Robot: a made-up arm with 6 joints.
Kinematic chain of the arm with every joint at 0, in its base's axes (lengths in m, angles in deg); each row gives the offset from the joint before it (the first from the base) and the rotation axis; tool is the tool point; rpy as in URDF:
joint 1: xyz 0 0 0.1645 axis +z
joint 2: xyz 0 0 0 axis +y
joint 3: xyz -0.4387 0 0.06 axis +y
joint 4: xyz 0.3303 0 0.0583 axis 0.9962 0 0.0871
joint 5: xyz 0 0 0 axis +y
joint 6: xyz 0.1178 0 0.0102 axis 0.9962 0 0.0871
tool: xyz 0 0 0 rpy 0 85 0
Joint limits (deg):
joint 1: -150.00..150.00
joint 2: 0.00..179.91
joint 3: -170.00..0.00
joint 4: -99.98..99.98
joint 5: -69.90..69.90
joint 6: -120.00..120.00
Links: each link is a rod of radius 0.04 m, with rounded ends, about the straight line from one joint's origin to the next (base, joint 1, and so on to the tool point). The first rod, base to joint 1, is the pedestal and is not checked.
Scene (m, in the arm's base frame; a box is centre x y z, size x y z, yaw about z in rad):
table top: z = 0
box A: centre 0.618 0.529 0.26 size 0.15 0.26 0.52 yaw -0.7
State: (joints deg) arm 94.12 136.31 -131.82 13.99 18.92 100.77
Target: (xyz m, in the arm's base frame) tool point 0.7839 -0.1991 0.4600
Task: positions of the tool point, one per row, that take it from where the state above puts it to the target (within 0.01 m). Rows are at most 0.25 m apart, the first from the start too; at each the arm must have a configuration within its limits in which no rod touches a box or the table.
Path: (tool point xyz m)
1: 0.0987 0.7773 0.5197
2: 0.2503 0.7043 0.6155
3: 0.3722 0.5899 0.7045
4: 0.5265 0.5007 0.6594
5: 0.6565 0.3676 0.6121
6: 0.7490 0.1986 0.5627
7: 0.7937 0.0048 0.5119
8: 0.7839 -0.1991 0.4599

